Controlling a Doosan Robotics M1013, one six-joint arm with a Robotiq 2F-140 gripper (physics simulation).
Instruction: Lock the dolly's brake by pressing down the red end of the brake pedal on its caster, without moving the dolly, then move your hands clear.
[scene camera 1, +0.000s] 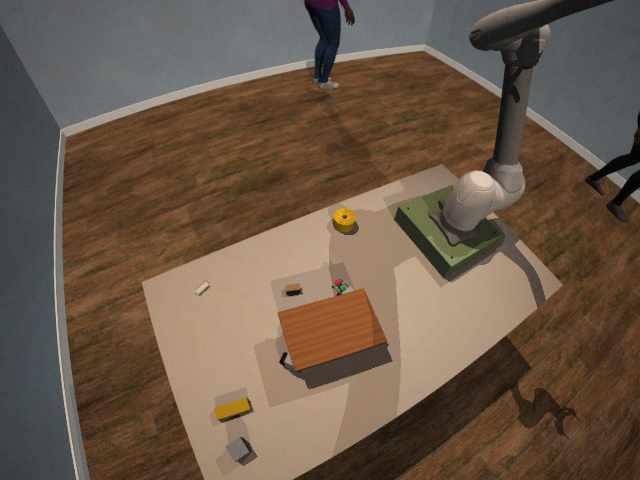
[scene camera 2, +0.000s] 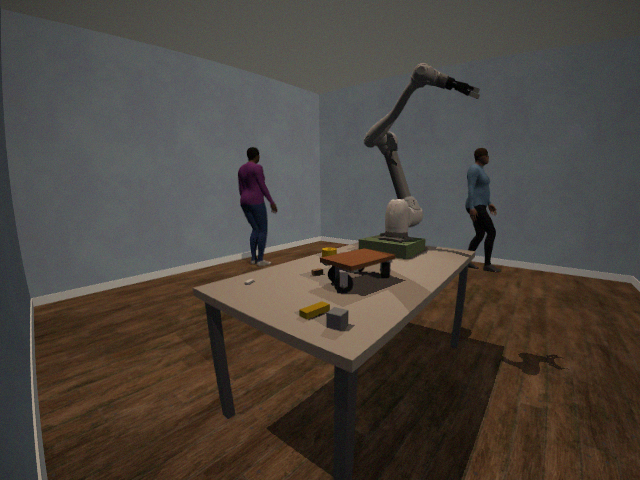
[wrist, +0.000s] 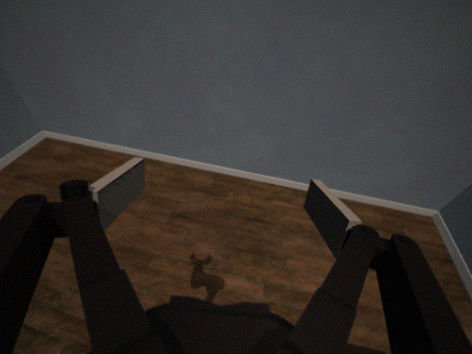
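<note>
A dolly (scene camera 1: 323, 331) is there for me to see, and I find the dolly again at (scene camera 2: 352, 261). In the wrist view the dolly is out of frame, though I do see my gripper (wrist: 227, 183).
</note>
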